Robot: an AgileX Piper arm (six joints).
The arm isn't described. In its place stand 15 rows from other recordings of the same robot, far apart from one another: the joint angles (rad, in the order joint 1, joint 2, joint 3, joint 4, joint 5, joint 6), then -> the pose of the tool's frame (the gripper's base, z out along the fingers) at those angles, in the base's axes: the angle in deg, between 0 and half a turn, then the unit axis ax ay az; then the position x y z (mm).
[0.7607, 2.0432, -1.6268, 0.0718, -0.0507, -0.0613] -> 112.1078 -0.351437 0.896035 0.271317 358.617 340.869 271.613
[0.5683, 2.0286, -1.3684, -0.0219, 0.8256, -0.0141] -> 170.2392 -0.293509 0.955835 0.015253 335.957 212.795 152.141
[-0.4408, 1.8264, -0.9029, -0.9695, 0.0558, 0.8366] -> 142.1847 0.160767 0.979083 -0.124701 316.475 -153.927 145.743
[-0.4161, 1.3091, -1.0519, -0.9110, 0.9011, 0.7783] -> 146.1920 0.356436 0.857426 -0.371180 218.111 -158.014 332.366
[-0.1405, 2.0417, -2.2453, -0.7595, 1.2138, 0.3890] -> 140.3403 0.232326 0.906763 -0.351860 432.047 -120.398 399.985
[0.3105, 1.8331, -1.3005, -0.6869, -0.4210, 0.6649] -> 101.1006 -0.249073 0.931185 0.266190 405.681 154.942 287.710
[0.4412, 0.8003, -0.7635, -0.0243, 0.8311, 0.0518] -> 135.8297 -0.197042 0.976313 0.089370 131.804 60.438 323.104
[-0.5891, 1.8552, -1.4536, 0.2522, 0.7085, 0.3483] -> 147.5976 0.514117 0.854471 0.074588 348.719 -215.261 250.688
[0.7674, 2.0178, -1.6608, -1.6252, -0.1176, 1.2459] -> 108.8608 -0.567767 0.798762 0.199045 346.254 348.822 290.671
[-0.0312, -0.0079, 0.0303, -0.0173, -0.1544, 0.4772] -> 80.6914 0.233419 0.937600 0.257724 54.905 -1.471 217.346
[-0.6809, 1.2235, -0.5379, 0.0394, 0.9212, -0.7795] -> 176.5926 -0.037775 0.999273 -0.005162 129.572 -101.300 187.763
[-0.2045, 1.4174, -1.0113, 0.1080, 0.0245, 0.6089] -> 112.3189 0.436724 0.882018 0.176965 318.967 -65.908 319.621
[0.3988, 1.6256, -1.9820, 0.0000, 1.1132, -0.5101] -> 128.4509 -0.438809 0.898177 -0.026900 315.552 132.967 473.859
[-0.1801, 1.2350, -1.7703, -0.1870, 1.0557, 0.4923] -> 114.0542 0.335518 0.941976 -0.010399 209.956 -53.192 529.342
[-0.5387, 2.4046, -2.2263, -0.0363, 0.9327, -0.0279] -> 150.5057 0.245012 0.964865 -0.094894 457.111 -276.289 205.605
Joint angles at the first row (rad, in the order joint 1, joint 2, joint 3, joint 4, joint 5, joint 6):
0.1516 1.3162 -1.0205 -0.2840 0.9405 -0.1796
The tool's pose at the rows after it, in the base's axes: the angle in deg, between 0 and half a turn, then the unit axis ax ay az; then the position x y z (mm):
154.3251 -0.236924 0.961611 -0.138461 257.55 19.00 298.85
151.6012 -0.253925 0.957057 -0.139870 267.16 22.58 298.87
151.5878 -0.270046 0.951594 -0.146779 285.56 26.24 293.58
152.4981 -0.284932 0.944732 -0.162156 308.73 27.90 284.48
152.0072 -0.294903 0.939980 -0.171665 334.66 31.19 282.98
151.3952 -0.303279 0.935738 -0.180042 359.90 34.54 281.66
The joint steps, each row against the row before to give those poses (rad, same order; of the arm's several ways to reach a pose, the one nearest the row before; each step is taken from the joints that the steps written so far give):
0.0000 0.0004 -0.0080 0.0000 -0.0312 -0.0293
0.0041 0.0219 -0.0114 0.0000 -0.0609 -0.0212
0.0047 0.0678 -0.0402 -0.0172 -0.0301 -0.0136
0.0000 0.0889 -0.0533 -0.0402 -0.0232 -0.0038
0.0000 0.0883 -0.0892 -0.0190 -0.0112 -0.0102
0.0000 0.0852 -0.0947 -0.0139 -0.0049 -0.0117

